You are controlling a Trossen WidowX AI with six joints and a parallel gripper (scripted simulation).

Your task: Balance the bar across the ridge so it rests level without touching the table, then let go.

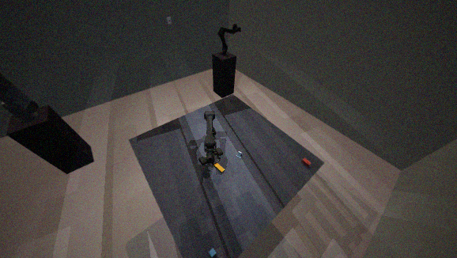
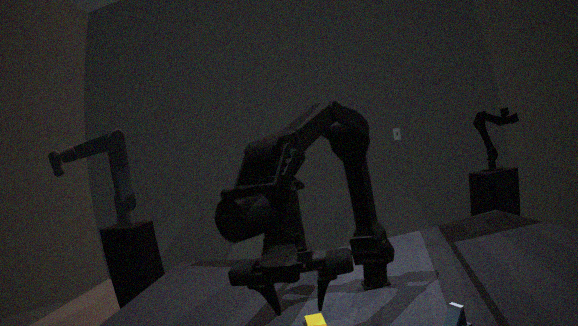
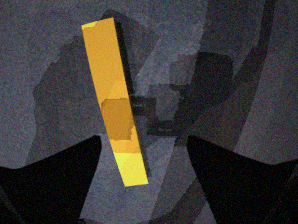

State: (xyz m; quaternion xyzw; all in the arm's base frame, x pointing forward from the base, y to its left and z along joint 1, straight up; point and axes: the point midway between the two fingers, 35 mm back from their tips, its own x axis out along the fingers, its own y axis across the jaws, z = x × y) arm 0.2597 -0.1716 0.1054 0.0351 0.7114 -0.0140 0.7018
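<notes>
My gripper tip is 3 cm to the right of the bar and 6 cm above it. Round my gripper tip: blue block 48 cm ahead, 33 cm to the right, 5 cm below; red block 48 cm ahead, 67 cm to the left, 5 cm below.
</notes>
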